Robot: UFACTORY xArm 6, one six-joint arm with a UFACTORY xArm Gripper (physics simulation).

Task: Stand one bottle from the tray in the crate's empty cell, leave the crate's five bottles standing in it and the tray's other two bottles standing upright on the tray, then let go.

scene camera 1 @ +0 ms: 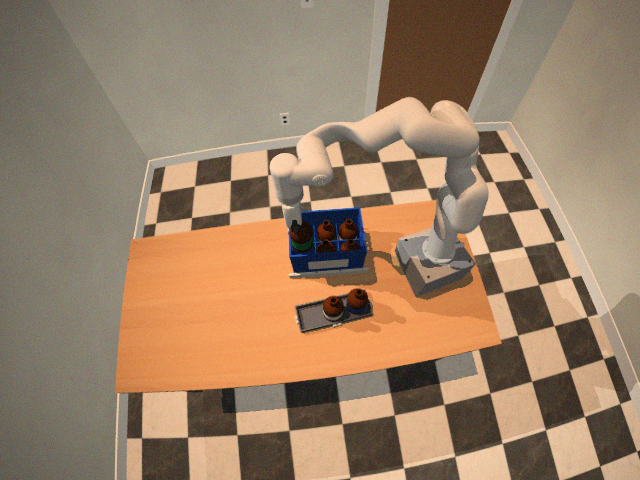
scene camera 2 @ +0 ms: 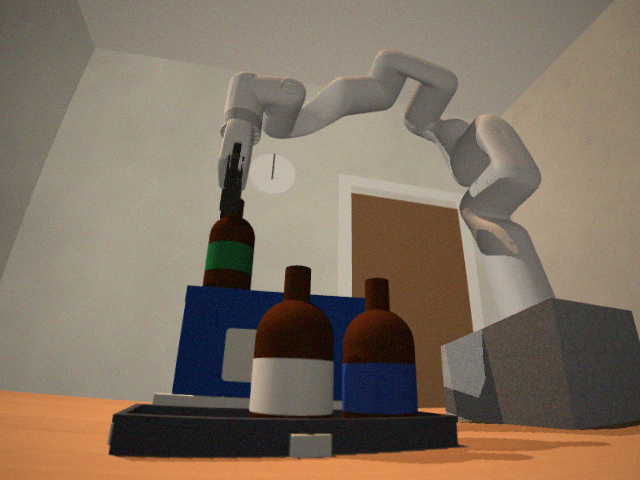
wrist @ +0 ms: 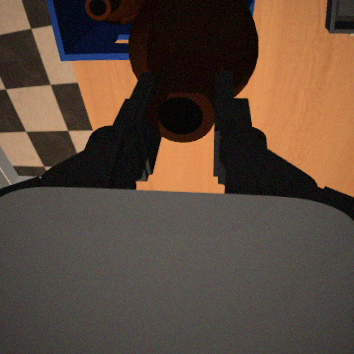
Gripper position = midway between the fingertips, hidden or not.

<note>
I see my gripper (scene camera 2: 229,215), a blue-labelled bottle (scene camera 2: 379,380) and a white-labelled bottle (scene camera 2: 293,367).
My gripper shows as well in the wrist view (wrist: 187,98). The wrist view misses the blue-labelled bottle: it is out of frame.
</note>
